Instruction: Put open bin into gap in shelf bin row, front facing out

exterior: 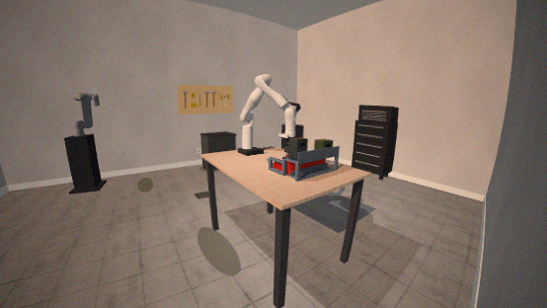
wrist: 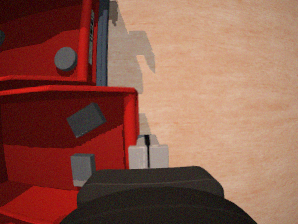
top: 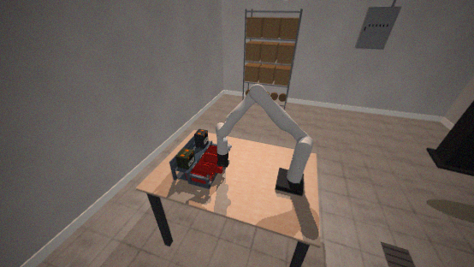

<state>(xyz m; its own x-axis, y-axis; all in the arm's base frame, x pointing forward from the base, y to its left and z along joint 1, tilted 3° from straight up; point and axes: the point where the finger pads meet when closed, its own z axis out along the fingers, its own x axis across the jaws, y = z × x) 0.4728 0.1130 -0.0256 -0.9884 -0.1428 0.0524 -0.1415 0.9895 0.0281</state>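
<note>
The blue-grey shelf lies 170 mm ahead of my hand, 30 mm to the left of it and 30 mm below it.
</note>
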